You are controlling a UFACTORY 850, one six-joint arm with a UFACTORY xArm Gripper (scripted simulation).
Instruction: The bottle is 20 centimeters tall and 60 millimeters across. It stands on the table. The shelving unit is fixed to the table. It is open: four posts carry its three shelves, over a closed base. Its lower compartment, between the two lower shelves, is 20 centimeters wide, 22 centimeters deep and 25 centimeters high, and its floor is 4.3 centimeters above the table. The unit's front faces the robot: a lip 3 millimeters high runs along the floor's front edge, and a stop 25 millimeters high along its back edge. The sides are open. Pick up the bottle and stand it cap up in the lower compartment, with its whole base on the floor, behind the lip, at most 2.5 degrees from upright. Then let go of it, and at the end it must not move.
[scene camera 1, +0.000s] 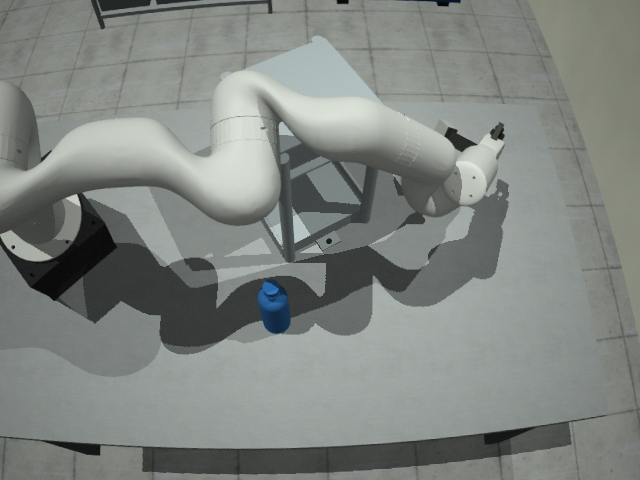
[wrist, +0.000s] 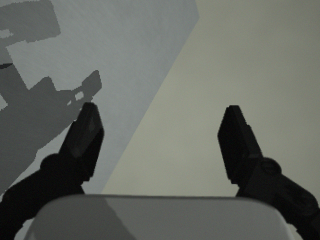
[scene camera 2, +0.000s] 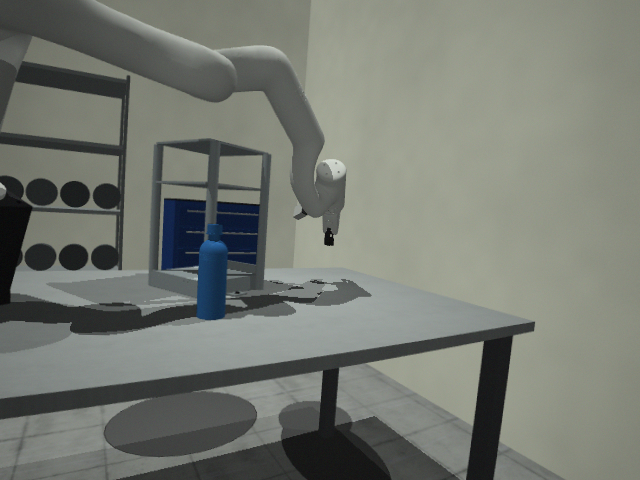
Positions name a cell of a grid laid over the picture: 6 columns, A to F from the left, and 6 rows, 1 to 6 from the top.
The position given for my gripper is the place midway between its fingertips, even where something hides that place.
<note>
I see my gripper (wrist: D3), a blue bottle (scene camera 2: C4) and a grey shelving unit (scene camera 1: C3).
The blue bottle is seen too in scene camera 1 (scene camera 1: C4). The grey shelving unit shows as well in scene camera 2 (scene camera 2: C4). The wrist view misses the blue bottle: it is out of frame.
</note>
